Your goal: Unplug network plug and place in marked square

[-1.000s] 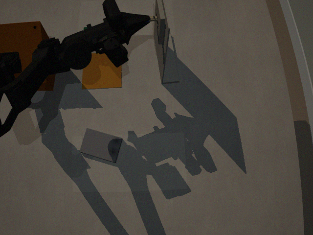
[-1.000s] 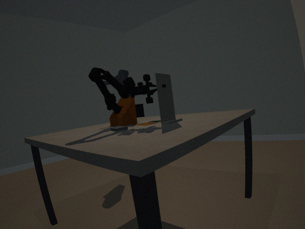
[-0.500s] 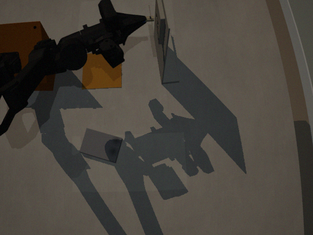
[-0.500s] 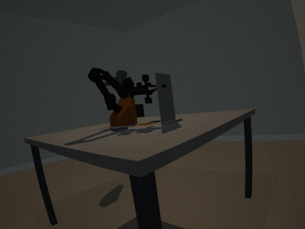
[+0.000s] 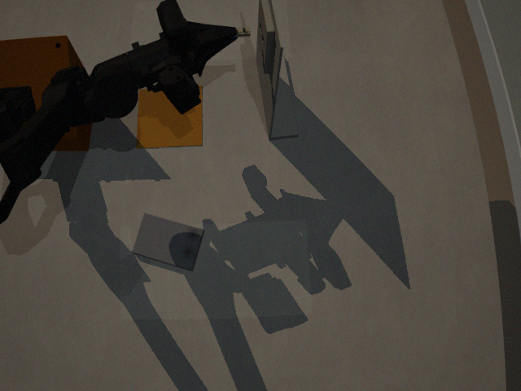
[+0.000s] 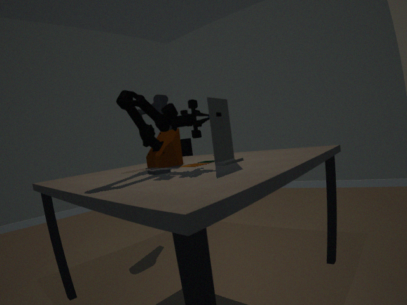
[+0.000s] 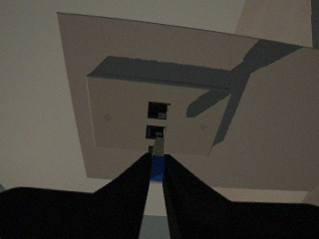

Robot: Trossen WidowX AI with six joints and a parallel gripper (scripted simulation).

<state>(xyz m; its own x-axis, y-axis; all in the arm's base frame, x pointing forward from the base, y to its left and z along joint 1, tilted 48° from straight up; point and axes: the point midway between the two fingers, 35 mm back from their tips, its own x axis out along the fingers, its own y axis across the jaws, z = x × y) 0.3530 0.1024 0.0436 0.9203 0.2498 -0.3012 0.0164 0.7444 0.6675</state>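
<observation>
The orange square lies 230 mm below my gripper tip, 120 mm behind it and 30 mm to the right of it. Also, from my gripper tip: network plug (right at my gripper tip); then green patch (230 mm below, 150 mm behind, 100 mm to the left); then upright panel (90 mm below, 50 mm ahead).
</observation>
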